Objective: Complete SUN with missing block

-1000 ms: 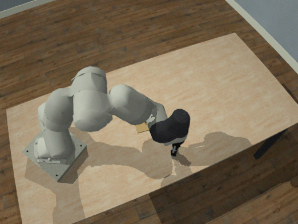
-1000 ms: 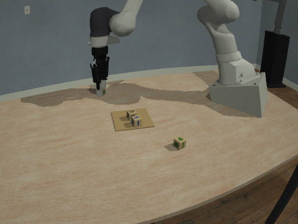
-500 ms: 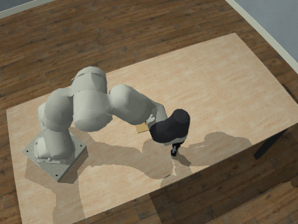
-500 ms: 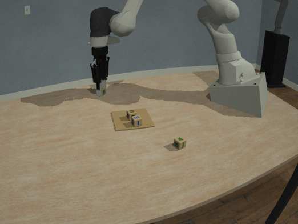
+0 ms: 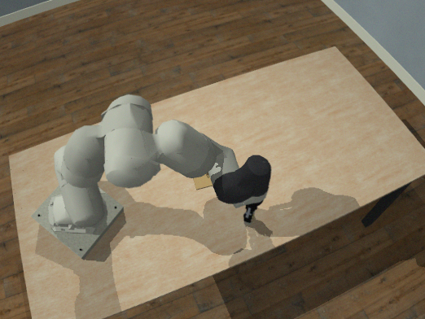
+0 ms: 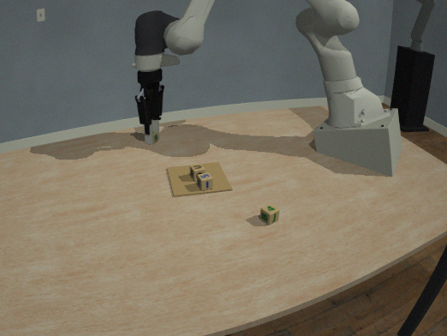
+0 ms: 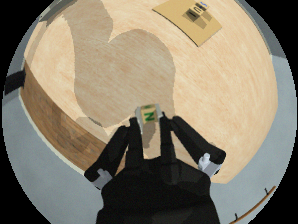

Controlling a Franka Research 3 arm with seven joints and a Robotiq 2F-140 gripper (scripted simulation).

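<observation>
My gripper is now 10 cm past the U block, 25 cm to the right of it and 1 cm above it. The rest, counted from my hand: N block 2 cm below; then mat 10 cm behind, 25 cm to the left, 3 cm below.
</observation>
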